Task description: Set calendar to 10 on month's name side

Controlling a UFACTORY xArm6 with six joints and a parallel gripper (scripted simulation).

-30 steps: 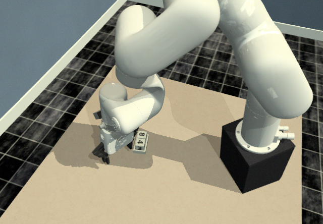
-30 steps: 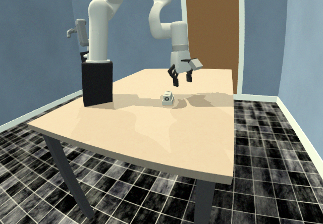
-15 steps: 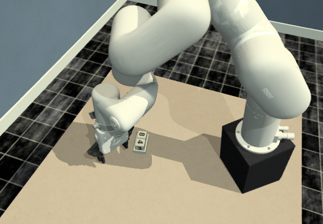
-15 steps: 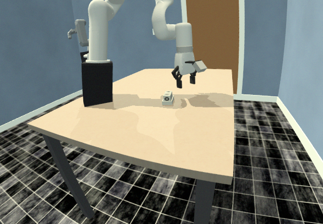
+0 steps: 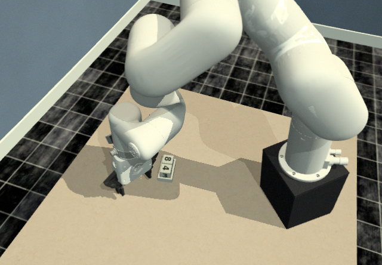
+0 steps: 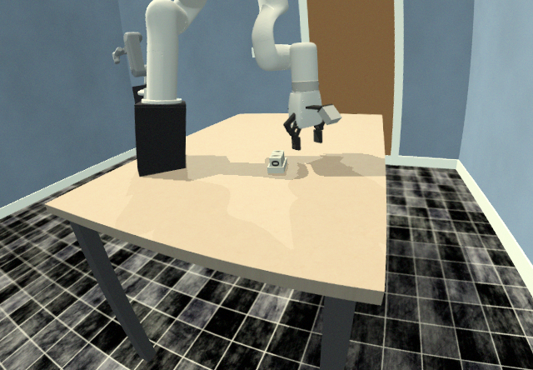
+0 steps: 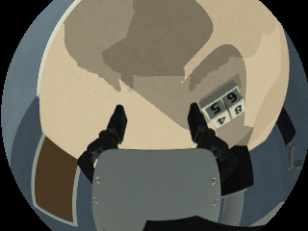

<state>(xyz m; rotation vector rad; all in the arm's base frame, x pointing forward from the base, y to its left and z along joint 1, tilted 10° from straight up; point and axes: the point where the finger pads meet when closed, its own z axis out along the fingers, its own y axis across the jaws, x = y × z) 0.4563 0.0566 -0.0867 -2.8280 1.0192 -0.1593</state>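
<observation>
The white cube lies 10 cm to the right of my hand, 8 cm behind it and 2 cm below it. The rest, counted from my hand: tray 9 cm to the right, 8 cm behind, 4 cm below.
</observation>
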